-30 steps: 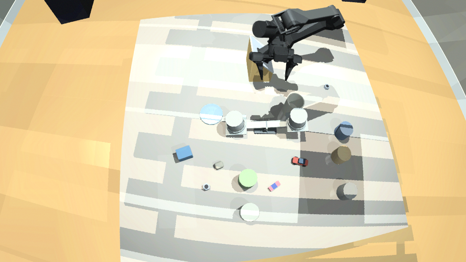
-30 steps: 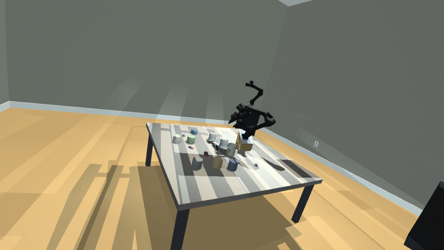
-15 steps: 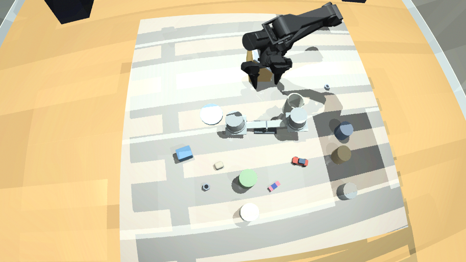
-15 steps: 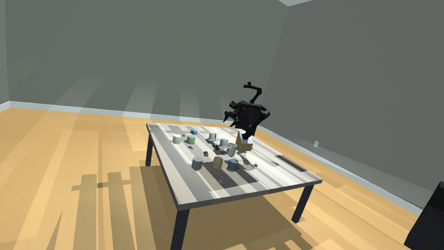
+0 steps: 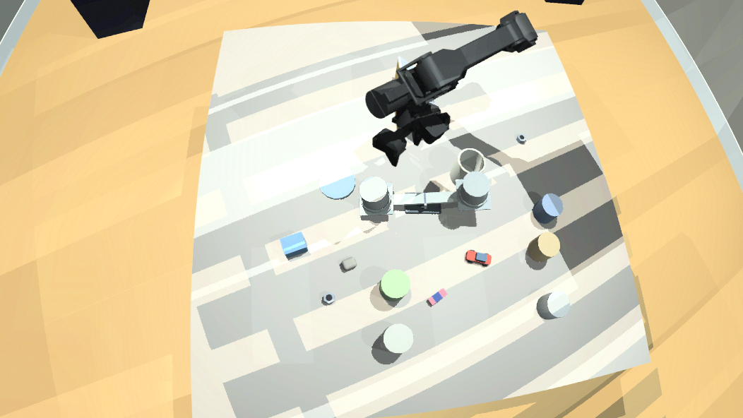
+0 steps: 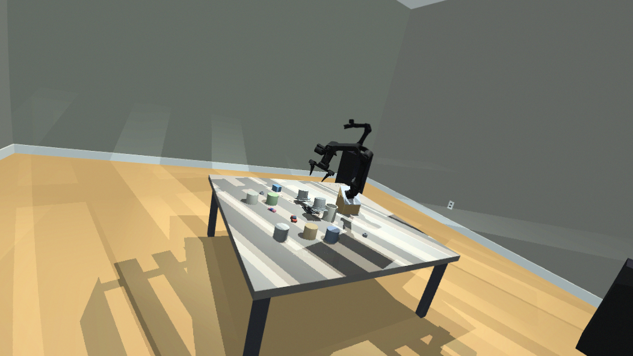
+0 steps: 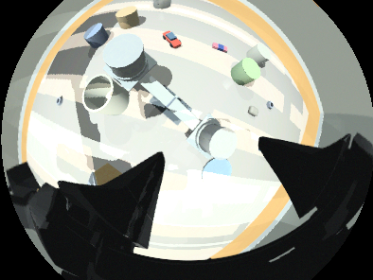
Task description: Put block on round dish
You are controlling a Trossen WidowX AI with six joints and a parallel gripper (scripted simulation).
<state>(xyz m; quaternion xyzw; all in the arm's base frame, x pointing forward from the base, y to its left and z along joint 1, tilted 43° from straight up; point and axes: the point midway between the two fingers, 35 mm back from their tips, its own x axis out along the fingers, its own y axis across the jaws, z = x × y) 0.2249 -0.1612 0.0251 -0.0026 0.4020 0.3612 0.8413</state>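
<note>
Right now my gripper tip is 30 mm short of the teal block, 60 mm to the left of it and 160 mm above it. Also, from my gripper tip: pebble: 190 mm ahead, 160 mm to the right, 190 mm below; green cup: 270 mm ahead, 80 mm to the right, 170 mm below; round pale-blue dish: 50 mm behind, 160 mm to the right, 200 mm below.
</note>
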